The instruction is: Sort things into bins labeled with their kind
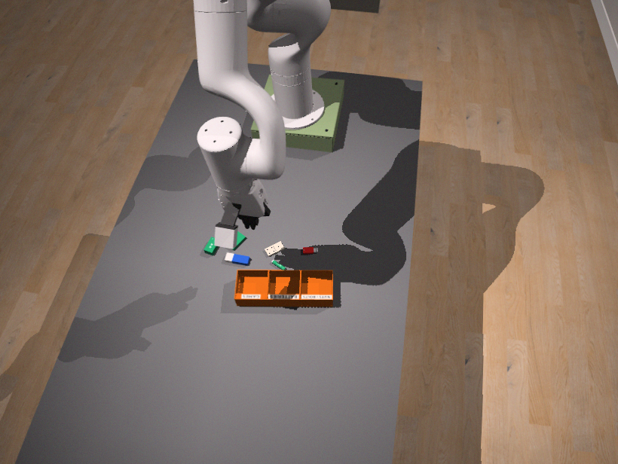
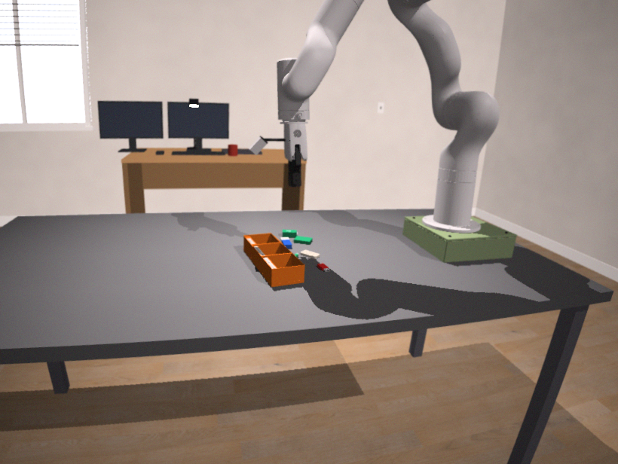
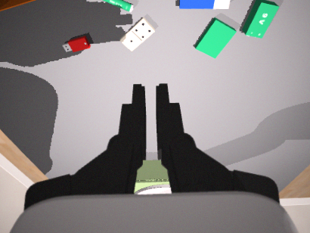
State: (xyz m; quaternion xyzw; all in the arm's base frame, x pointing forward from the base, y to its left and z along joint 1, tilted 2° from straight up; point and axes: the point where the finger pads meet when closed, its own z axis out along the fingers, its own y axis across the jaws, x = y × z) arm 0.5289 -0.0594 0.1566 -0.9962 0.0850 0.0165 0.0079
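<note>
Right now the orange three-part bin is 190 mm below my hand, 80 mm ahead of it and 70 mm to the left of it. Also, from my hand: eraser: 210 mm below, 70 mm to the right, 10 mm behind; white domino: 210 mm below, 40 mm behind, 30 mm to the left; green cylindrical battery: 210 mm below, 50 mm to the left, 10 mm ahead.
</note>
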